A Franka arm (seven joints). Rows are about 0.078 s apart.
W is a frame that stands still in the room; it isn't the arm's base.
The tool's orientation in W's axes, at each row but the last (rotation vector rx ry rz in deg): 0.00 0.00 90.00; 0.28 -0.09 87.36; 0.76 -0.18 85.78; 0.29 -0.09 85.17; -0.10 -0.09 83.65; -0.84 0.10 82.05; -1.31 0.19 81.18; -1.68 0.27 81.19; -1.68 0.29 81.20
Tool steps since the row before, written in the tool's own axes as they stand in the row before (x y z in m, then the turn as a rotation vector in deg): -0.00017 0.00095 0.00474 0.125 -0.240 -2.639; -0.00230 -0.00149 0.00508 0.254 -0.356 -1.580; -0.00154 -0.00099 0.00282 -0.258 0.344 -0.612; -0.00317 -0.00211 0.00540 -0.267 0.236 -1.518; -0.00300 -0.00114 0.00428 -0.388 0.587 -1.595; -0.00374 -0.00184 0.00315 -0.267 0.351 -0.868; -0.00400 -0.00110 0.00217 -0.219 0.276 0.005; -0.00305 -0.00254 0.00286 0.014 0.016 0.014; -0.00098 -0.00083 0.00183 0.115 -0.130 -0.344
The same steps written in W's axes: -0.00095 -0.00017 0.00474 0.240 0.125 -2.639; 0.00139 -0.00239 0.00507 0.364 0.244 -1.580; 0.00089 -0.00164 0.00280 -0.366 -0.225 -0.612; 0.00185 -0.00336 0.00538 -0.261 -0.240 -1.519; 0.00079 -0.00311 0.00428 -0.623 -0.321 -1.596; 0.00128 -0.00392 0.00320 -0.378 -0.226 -0.868; 0.00045 -0.00408 0.00225 -0.306 -0.174 0.005; 0.00200 -0.00334 0.00297 -0.014 0.017 0.013; 0.00064 -0.00105 0.00186 0.151 0.086 -0.344
